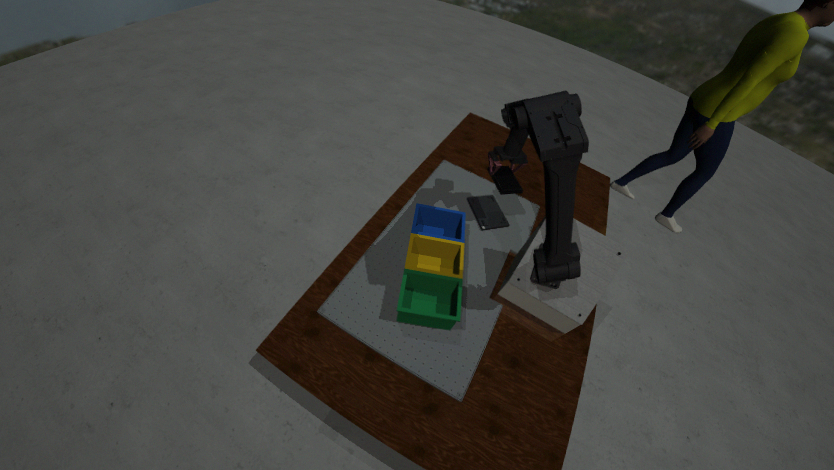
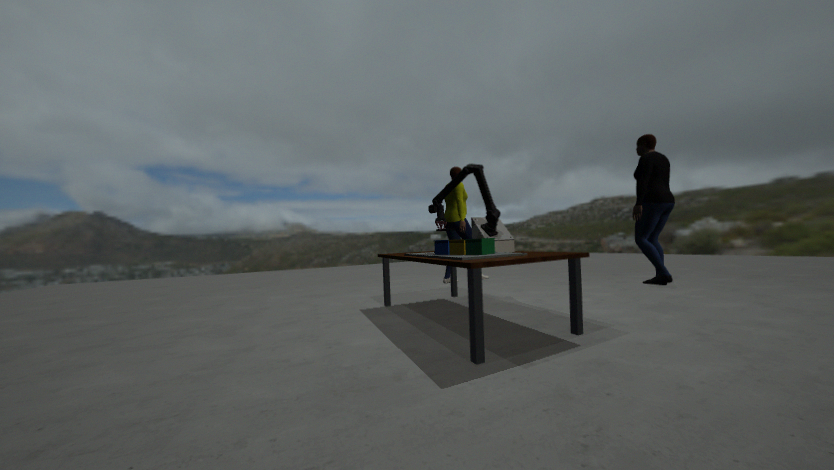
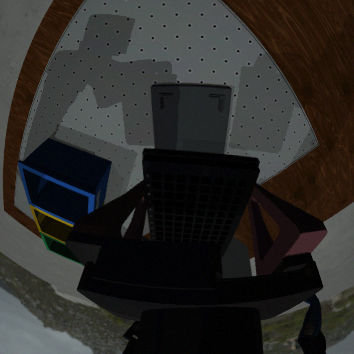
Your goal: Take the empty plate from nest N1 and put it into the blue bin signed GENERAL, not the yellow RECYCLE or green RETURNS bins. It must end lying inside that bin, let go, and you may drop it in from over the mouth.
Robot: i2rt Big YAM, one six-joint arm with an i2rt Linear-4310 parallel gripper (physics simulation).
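Places are measured from the arm's base along level axes (x down, y right, z back), in metres.
Pixels of known places: gripper, fingertip midpoint: (image 1: 500, 174) (image 2: 441, 230) (image 3: 197, 185); arm's base, origin of the base link: (image 1: 549, 265) (image 2: 488, 230).
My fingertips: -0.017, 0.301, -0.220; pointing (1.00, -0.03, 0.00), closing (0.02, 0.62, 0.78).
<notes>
For each thing: its top centre in the pictures, then the offset to it from my fingertips, as dx, dy, dz. Level surfaces: height alone.
- black plate, middle of its top: (image 3: 193, 223) (image 1: 505, 177) -0.014, -0.027, +0.019
- dark nest, middle of its top: (image 3: 189, 135) (image 1: 488, 209) +0.157, -0.031, +0.013
- perforated grey board, its level: dx +0.175
- wooden table, its level: dx +0.188
The black plate (image 1: 507, 182) (image 3: 200, 210), gridded with small wells, is between the two fingers of my gripper (image 1: 505, 168) (image 3: 197, 185), which is shut on it by its sides. It hangs roughly level, well above the dark nest (image 1: 489, 212) (image 3: 202, 117), whose recess shows no plate. The blue bin (image 1: 438, 223) (image 2: 441, 247) (image 3: 65, 167) stands beside the nest, apart from the held plate; its open mouth faces up. The yellow bin (image 1: 434, 255) (image 2: 458, 247) and the green bin (image 1: 428, 297) (image 2: 480, 246) adjoin it in a row. The signs are not readable.
A perforated grey board (image 1: 385, 326) (image 3: 190, 40) lies on the wooden table (image 1: 350, 402) (image 2: 525, 258) under the bins and nest. The arm's pale base box (image 1: 539, 307) stands beside the board. A person in yellow (image 1: 752, 70) and one in black (image 2: 652, 180) stand off the table.
</notes>
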